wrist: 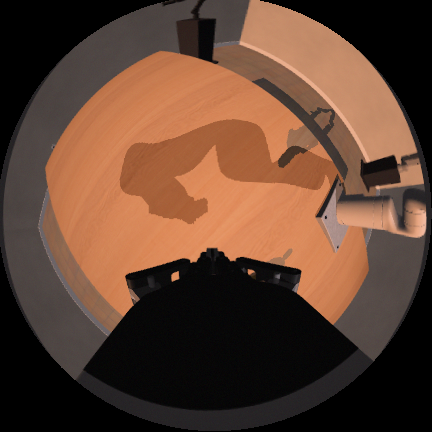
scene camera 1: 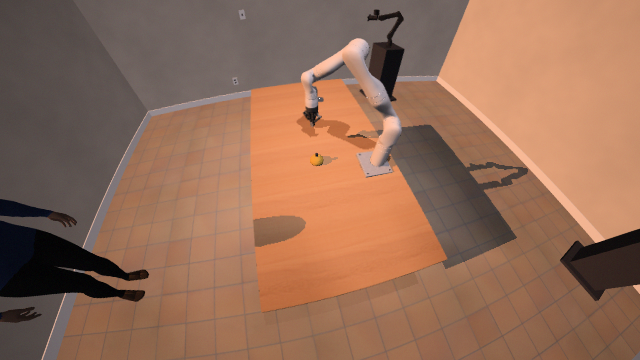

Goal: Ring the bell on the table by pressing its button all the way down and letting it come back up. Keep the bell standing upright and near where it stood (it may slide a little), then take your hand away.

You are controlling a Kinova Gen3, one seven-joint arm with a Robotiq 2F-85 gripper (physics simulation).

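Places are measured from the arm's base along level axes (x ahead, y left, z up), in metres.
Pixels of known places: gripper, between the fingertips: (wrist: pixel 211 254) (scene camera 1: pixel 312 126); arm's base, origin of its link: (wrist: pixel 341 210) (scene camera 1: pixel 377 161).
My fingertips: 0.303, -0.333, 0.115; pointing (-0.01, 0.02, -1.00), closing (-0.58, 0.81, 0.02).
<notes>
For each thing: its top centre in the pictures, then the offset to it from my fingertips, as dx, dy, dz. Level surfaces: height alone.
- small yellow bell, centre of its top: (scene camera 1: pixel 316 153) +0.046, +0.179, -0.065
- black button, centre of its top: (scene camera 1: pixel 316 153) +0.046, +0.179, -0.065
- wooden table, height of its surface: dz -0.131
A small yellow bell (scene camera 1: pixel 316 160) with a black button (scene camera 1: pixel 316 154) on top stands upright on the wooden table (scene camera 1: pixel 340 210) (wrist: pixel 95 220). My gripper (scene camera 1: pixel 313 124) (wrist: pixel 211 254) is shut and empty, pointing down above the table. In the scene view it is above the bell in the picture, toward the grey back wall, and well apart from the bell and its button. In the wrist view the bell is mostly hidden behind the gripper's right finger linkage; its shadow shows beside the linkage.
The arm's base plate (scene camera 1: pixel 368 169) (wrist: pixel 332 225) is fixed to the table, right of the bell in the scene view. A black pedestal (scene camera 1: pixel 384 62) (wrist: pixel 192 40) with a dark arm stands beyond the table. A person (scene camera 1: pixel 65 250) is at the left, off the table. An oval shadow lies on the table.
</notes>
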